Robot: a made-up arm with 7 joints. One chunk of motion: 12 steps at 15 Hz.
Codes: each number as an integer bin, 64 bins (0 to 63) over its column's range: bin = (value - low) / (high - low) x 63, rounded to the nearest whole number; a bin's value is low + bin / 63 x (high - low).
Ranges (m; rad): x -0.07..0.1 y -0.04..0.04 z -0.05..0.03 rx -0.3..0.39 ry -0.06..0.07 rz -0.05..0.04
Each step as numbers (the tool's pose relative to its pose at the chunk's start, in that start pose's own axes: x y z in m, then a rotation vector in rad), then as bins.
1 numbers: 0.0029 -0.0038 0.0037 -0.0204 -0.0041 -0.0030
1 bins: 27 29 42 26 27 33
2 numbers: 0.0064 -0.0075 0.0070 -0.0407 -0.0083 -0.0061
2 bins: 28 26 45 24 25 31
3 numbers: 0.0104 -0.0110 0.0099 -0.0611 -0.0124 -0.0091
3 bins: 30 23 47 22 23 29
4 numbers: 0.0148 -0.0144 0.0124 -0.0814 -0.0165 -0.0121
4 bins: 31 20 49 20 21 27
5 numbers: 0.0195 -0.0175 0.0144 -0.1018 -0.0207 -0.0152
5 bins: 33 18 51 18 19 24
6 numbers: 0.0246 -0.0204 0.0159 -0.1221 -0.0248 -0.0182
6 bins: 35 15 52 16 17 22
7 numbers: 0.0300 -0.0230 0.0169 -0.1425 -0.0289 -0.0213
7 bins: 37 13 53 14 15 20
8 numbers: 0.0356 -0.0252 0.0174 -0.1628 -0.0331 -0.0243
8 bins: 39 12 53 13 13 18
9 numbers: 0.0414 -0.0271 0.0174 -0.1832 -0.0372 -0.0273
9 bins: 41 10 53 11 11 16
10 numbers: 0.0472 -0.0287 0.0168 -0.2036 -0.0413 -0.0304
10 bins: 43 9 53 9 9 14
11 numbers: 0.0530 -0.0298 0.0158 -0.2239 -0.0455 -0.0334
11 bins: 46 8 52 7 7 12
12 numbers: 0.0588 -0.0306 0.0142 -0.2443 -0.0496 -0.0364
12 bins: 48 7 51 5 5 10
